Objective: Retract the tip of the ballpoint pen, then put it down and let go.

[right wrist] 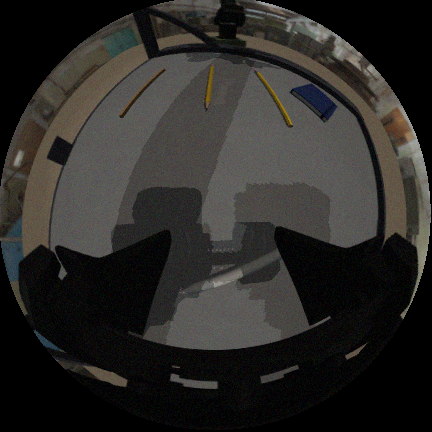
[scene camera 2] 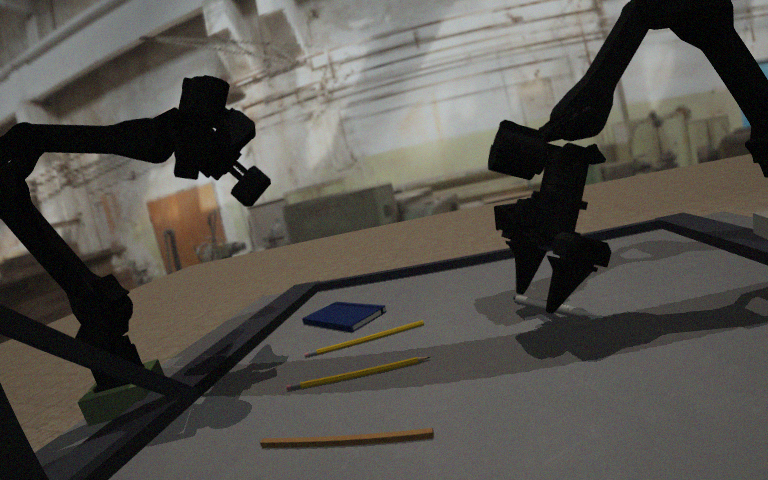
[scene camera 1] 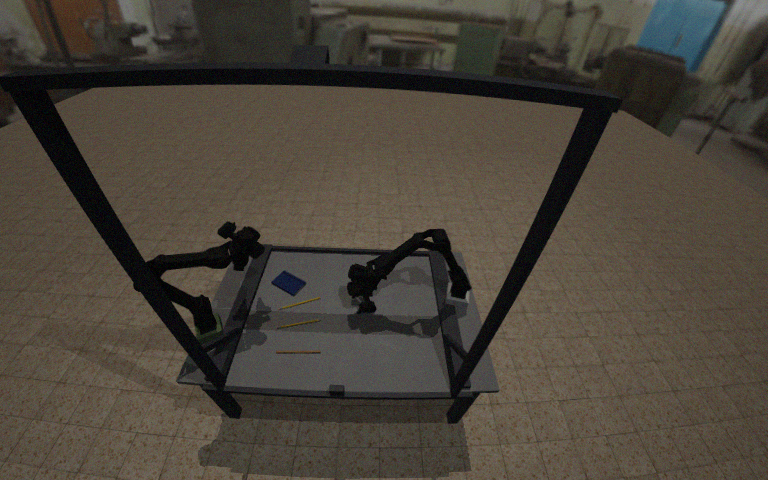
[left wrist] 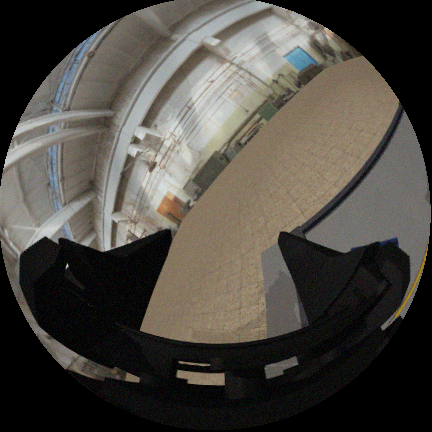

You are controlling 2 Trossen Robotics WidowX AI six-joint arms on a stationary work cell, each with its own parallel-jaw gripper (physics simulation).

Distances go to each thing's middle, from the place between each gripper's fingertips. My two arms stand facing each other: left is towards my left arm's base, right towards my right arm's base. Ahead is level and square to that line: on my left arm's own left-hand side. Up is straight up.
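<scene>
Counted from my right hand, the orange pencil (scene camera 2: 419,434) lies 25 cm to the left, 17 cm behind and 3 cm below, and the green object (scene camera 2: 104,406) 62 cm to the left, 3 cm behind and 1 cm below. From the same hand, the blue notebook (scene camera 2: 342,316) is 29 cm to the left, 20 cm ahead and 2 cm below; the ballpoint pen (right wrist: 273,255) is 3 cm to the right, 3 cm ahead and 2 cm below.
From my left hand, the orange pencil is 400 mm behind, 320 mm below and 180 mm to the right. The ballpoint pen is 470 mm to the right of my left hand, 200 mm behind it and 320 mm below it; the green object is 180 mm to the left of that hand, 260 mm behind it and 300 mm below it. My left gripper itself is 140 mm to the left of the blue notebook, 40 mm past it and 320 mm above it.
</scene>
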